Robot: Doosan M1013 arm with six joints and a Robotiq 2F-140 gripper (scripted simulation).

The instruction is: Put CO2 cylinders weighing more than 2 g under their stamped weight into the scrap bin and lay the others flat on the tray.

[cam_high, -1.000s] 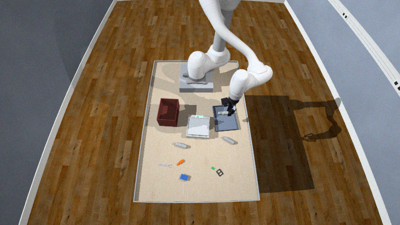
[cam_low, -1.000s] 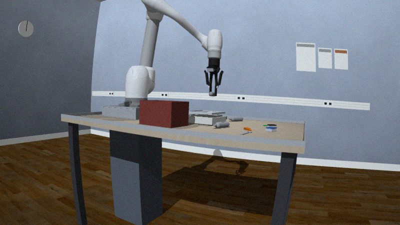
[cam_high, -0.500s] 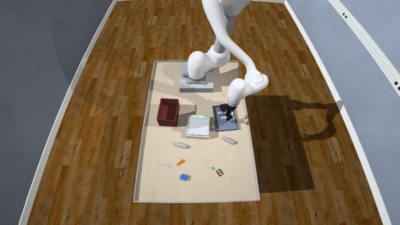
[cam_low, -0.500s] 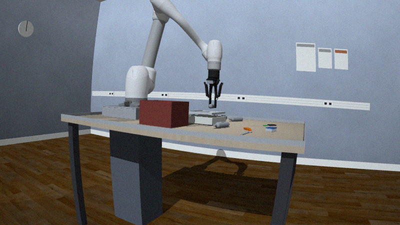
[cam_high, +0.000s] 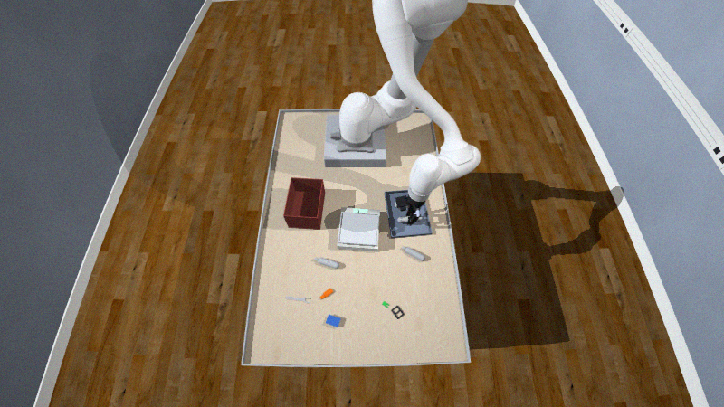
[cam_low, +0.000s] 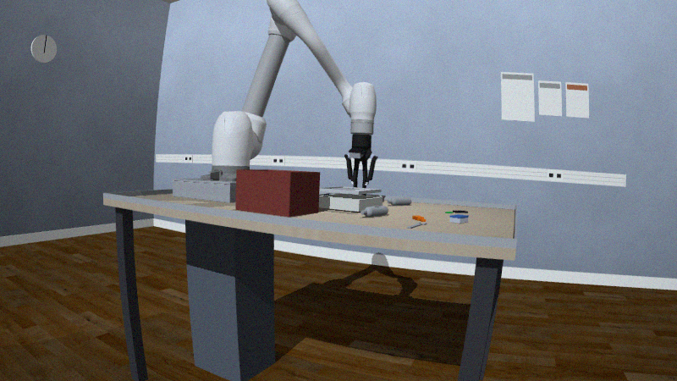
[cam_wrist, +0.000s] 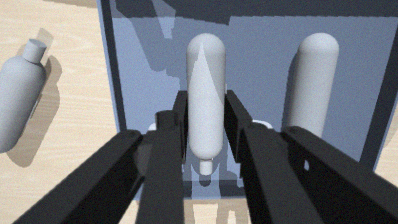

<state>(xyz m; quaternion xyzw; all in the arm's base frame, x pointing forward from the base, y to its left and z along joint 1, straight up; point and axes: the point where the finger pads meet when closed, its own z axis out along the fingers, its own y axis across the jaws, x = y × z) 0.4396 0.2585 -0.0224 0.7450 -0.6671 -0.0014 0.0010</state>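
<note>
Right now the blue-grey tray is 4 cm behind my hand and 4 cm below it. The rest, counted from my hand: white scale 6 cm ahead, 23 cm to the right, 1 cm below; green piece 39 cm ahead, 12 cm to the right, 5 cm below; black frame 42 cm ahead, 7 cm to the right, 4 cm below.
</note>
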